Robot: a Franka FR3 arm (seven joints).
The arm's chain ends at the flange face. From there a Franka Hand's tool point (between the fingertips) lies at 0.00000 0.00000 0.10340 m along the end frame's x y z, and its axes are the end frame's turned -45 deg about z.
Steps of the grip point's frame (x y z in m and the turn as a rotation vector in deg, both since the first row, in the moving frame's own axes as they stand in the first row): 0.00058 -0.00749 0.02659 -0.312 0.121 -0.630; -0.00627 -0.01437 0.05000 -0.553 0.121 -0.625; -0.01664 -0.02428 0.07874 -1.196 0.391 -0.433; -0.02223 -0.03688 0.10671 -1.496 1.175 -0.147; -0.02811 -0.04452 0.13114 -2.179 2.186 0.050; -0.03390 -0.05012 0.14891 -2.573 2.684 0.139
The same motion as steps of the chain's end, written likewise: -0.00544 -0.00595 0.02659 -0.135 0.306 -0.630; -0.01546 -0.00627 0.05001 -0.305 0.477 -0.625; -0.03096 -0.00642 0.07876 -0.569 1.122 -0.433; -0.04521 -0.01076 0.10677 -0.227 1.889 -0.147; -0.05692 -0.01160 0.13129 0.005 3.087 0.050; -0.06611 -0.01134 0.14913 0.078 3.717 0.139
